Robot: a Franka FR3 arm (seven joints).
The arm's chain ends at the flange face. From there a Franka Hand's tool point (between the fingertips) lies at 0.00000 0.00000 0.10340 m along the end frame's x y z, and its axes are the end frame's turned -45 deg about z.
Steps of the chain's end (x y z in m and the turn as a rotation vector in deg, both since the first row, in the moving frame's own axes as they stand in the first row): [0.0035 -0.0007 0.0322 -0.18 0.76 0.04]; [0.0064 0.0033 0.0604 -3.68 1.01 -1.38]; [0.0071 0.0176 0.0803 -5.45 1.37 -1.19]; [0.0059 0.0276 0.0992 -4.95 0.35 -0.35]
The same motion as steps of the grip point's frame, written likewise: [0.0037 0.0032 0.0322 -0.66 0.41 0.04]; [-0.0011 0.0129 0.0602 -3.32 -1.89 -1.38]; [-0.0125 0.0262 0.0798 -4.82 -2.88 -1.19]; [-0.0212 0.0305 0.0988 -3.75 -3.25 -0.35]
